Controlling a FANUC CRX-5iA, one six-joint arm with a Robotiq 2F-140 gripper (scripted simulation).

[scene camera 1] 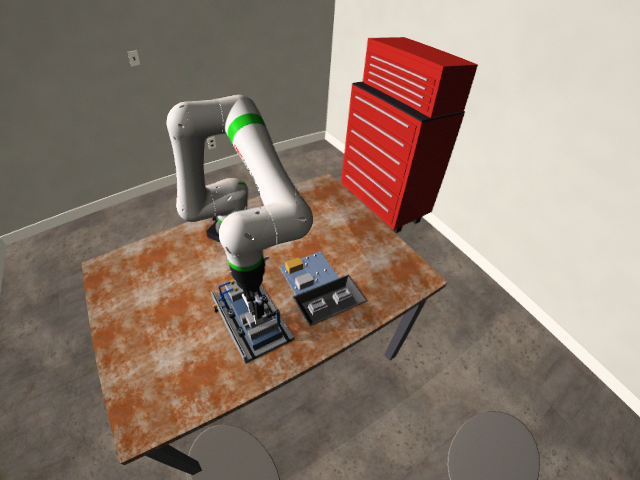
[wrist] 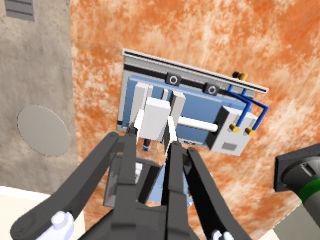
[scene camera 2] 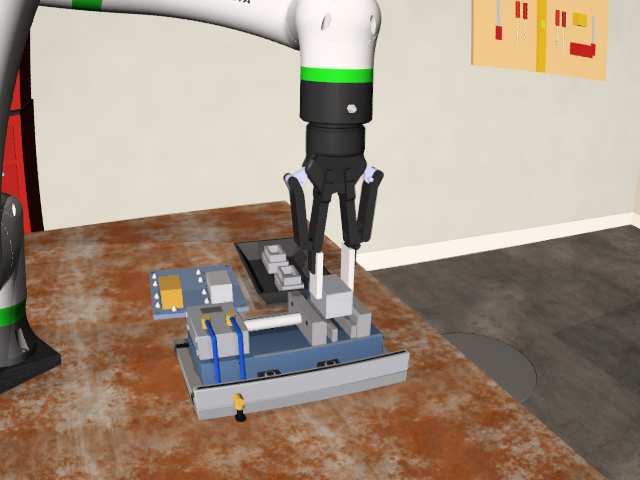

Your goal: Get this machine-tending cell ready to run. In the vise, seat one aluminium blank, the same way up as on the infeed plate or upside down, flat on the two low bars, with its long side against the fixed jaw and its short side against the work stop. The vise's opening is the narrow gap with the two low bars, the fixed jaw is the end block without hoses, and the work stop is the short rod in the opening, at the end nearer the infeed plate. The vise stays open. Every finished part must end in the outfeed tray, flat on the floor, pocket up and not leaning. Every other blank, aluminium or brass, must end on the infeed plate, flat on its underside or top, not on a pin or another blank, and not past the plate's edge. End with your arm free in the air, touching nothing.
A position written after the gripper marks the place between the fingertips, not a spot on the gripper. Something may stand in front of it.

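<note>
The gripper [scene camera 2: 331, 292] can also be seen in the wrist view [wrist: 154, 120]. The scene includes an aluminium blank [scene camera 2: 337, 297] as well as an aluminium blank [scene camera 2: 219, 286], and there is a vise [wrist: 197, 108].
</note>
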